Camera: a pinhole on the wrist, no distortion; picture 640 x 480 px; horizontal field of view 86.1 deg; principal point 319.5 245.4 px. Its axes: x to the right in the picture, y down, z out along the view. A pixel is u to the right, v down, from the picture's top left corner.
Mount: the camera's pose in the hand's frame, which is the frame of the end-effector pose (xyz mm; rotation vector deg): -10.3 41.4 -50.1 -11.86 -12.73 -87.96
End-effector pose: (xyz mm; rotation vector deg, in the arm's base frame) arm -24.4 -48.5 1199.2 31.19 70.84 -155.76
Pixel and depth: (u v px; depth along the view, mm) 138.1 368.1 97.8
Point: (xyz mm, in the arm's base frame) -25.0 -148.6 1125.4
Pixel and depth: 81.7 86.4 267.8
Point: 134.2 -364.7 1140.5
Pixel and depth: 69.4 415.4 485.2
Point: -189.7 -623.1 947.5
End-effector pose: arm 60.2 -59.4 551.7 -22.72 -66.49 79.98
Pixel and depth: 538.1 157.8 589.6
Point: -310.9 -483.6 894.6
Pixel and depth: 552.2 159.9 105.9
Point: 11.0 -120.1 568.6
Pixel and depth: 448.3 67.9 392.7
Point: -186.6 -397.1 628.4
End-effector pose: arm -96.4 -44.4 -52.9 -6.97 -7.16 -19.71
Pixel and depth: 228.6 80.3 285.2
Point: -195.5 209.8 107.0
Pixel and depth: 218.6 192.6 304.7
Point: -105.9 202.2 133.0
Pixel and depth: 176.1 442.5 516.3
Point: 257.0 290.8 331.9
